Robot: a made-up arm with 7 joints. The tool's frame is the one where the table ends. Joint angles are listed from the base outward.
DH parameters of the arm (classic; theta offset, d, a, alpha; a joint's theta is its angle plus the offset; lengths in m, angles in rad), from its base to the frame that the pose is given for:
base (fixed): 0 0 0 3.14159
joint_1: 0 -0.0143 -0.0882 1.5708
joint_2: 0 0.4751 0.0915 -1.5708
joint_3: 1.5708 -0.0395 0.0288 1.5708
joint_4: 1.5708 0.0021 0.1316 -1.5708
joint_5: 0.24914 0 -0.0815 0
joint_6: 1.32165 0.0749 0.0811 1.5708
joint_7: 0.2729 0 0.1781 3.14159
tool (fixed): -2.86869 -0.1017 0 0
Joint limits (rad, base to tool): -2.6..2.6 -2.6..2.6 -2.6..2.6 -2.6..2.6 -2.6..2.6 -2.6..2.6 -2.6..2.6
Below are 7 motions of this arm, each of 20 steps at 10 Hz.
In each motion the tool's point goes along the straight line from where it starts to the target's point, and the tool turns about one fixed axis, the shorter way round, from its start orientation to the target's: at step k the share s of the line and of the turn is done. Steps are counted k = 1, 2, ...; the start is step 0. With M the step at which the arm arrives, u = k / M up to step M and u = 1 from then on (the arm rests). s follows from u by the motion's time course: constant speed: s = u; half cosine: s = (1 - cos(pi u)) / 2; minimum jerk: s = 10 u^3 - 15 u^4 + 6 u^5.
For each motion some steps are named. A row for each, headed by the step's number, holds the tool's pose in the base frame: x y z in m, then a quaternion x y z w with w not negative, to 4 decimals.
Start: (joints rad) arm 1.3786 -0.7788 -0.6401 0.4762 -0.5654 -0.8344 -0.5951
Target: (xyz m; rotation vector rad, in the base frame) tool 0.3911 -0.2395 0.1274 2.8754 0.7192 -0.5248
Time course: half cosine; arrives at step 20
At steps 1, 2, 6, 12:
1: 0.6101 0.0109 -0.1233 -0.4891 -0.6864 0.0188 0.5379
2: 0.6061 0.0063 -0.1187 -0.5032 -0.6826 0.0223 0.5295
6: 0.5661 -0.0395 -0.0729 -0.6339 -0.6345 0.0562 0.4386
12: 0.4672 -0.1525 0.0402 -0.8718 -0.4416 0.1312 0.1664

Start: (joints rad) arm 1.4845 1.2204 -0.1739 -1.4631 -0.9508 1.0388 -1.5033
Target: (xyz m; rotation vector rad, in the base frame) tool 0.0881 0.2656 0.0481 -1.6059 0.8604 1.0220
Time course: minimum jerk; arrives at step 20
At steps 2, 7, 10, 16, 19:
2: 0.2447 0.0280 0.1198 0.3546 0.5577 0.4199 0.6221
7: 0.2089 0.0823 0.1034 0.1130 0.5690 0.4717 0.6641
10: 0.1671 0.1458 0.0843 -0.1773 0.5370 0.4944 0.6601
16: 0.0972 0.2517 0.0523 -0.6161 0.3840 0.4386 0.5298
19: 0.0883 0.2653 0.0482 -0.6638 0.3567 0.4234 0.5029

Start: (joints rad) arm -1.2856 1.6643 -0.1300 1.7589 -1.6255 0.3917 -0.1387
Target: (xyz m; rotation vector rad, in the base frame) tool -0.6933 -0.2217 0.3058 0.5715 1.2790 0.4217
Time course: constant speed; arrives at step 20
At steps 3, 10, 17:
3: -0.7288 0.2585 0.0573 0.0527 0.2907 -0.1204 0.9477
10: -0.7142 0.0608 0.1596 0.1436 0.4262 0.0094 0.8931
17: -0.6996 -0.1370 0.2620 0.2279 0.5418 0.1387 0.7970

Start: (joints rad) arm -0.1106 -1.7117 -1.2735 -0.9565 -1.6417 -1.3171 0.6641
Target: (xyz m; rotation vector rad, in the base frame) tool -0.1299 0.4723 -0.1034 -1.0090 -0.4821 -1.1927
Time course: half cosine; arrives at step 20
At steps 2, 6, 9, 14, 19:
2: -0.0029 0.6101 0.1068 -0.1397 0.2869 -0.8067 0.4974
6: -0.0265 0.5844 0.0676 -0.2075 0.1967 -0.7820 0.5538
9: -0.0546 0.5539 0.0212 -0.2834 0.0855 -0.7359 0.6089
14: -0.1031 0.5014 -0.0590 -0.3981 -0.1095 -0.6170 0.6700
19: -0.1291 0.4732 -0.1021 -0.4487 -0.2120 -0.5348 0.6839

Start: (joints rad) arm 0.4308 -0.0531 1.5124 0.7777 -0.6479 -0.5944 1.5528
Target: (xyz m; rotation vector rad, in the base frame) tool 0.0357 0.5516 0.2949 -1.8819 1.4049 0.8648
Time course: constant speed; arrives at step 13
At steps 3, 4, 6, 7, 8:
3: 0.3105 0.3556 0.1884 -0.3484 0.5953 0.6264 0.3632
4: 0.2830 0.3752 0.1991 -0.3902 0.5952 0.6021 0.3620
6: 0.2281 0.4144 0.2204 -0.4708 0.5908 0.5494 0.3570
7: 0.2006 0.4340 0.2310 -0.5095 0.5866 0.5210 0.3533
8: 0.1731 0.4536 0.2417 -0.5470 0.5810 0.4915 0.3487

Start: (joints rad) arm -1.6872 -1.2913 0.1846 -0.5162 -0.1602 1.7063 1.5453
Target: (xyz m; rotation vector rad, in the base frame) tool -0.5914 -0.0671 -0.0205 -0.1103 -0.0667 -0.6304
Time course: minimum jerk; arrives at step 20
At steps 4, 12, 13, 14, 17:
4: -0.6608 -0.0646 0.0169 -0.1424 0.0385 -0.2033 0.9679
12: -0.6148 -0.0663 -0.0079 -0.0842 -0.0088 -0.2746 0.9578
13: -0.6087 -0.0665 -0.0112 -0.0764 -0.0150 -0.2838 0.9557
14: -0.6034 -0.0667 -0.0140 -0.0696 -0.0204 -0.2918 0.9537
17: -0.5934 -0.0670 -0.0194 -0.0567 -0.0308 -0.3069 0.9496

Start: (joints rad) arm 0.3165 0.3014 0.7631 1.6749 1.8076 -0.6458 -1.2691
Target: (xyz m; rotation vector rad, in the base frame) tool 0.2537 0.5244 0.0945 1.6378 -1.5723 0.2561
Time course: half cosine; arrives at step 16
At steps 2, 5, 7, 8, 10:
2: 0.1259 0.5444 -0.0227 0.6632 -0.3845 0.3422 0.5434
5: 0.1504 0.5406 -0.0002 0.6680 -0.4358 0.2988 0.5241
7: 0.1743 0.5368 0.0217 0.6695 -0.4839 0.2549 0.5027
8: 0.1873 0.5348 0.0336 0.6690 -0.5090 0.2306 0.4901
10: 0.2127 0.5308 0.0569 0.6653 -0.5562 0.1821 0.4635

